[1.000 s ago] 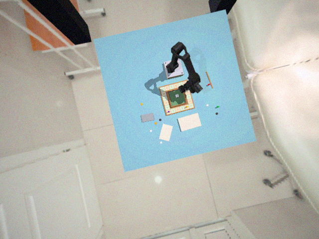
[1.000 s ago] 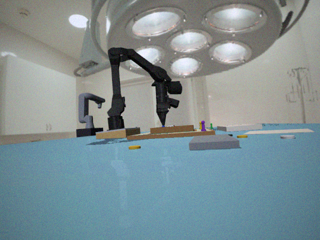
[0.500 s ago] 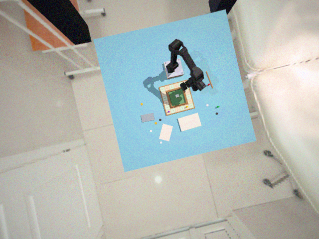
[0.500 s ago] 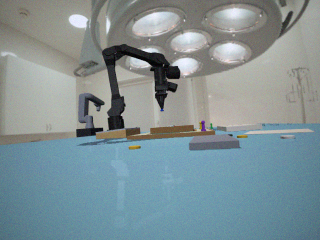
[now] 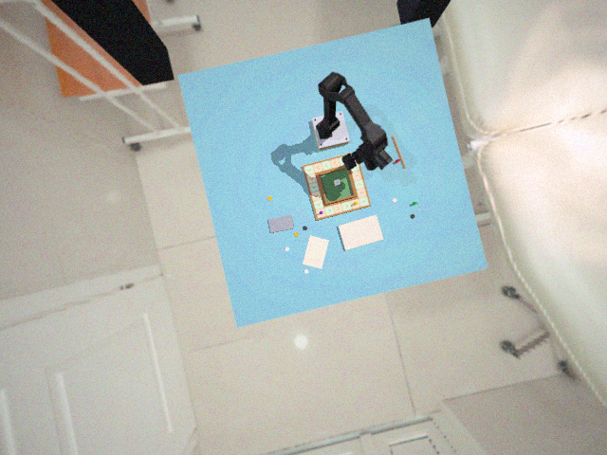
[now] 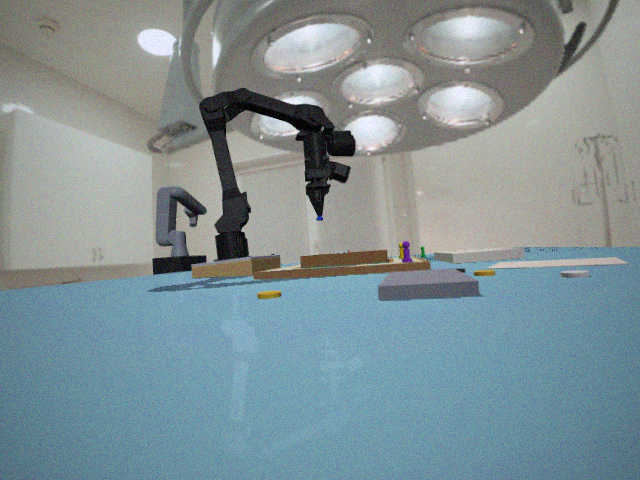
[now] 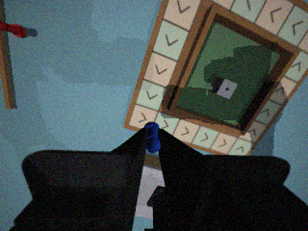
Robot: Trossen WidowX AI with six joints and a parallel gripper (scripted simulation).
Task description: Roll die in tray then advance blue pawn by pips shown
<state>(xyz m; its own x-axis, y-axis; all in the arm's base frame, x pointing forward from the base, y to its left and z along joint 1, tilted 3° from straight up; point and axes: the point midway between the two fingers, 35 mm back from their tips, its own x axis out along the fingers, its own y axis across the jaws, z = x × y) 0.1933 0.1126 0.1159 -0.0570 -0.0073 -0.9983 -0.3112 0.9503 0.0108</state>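
My gripper tip is now 7 cm short of the white die, 10 cm to the left of it and 10 cm above it. Round my gripper tip: yellow pawn 19 cm ahead, 4 cm to the right, 10 cm below; green tray 8 cm ahead, 11 cm to the right, 12 cm below; blue pawn right at my gripper tip.
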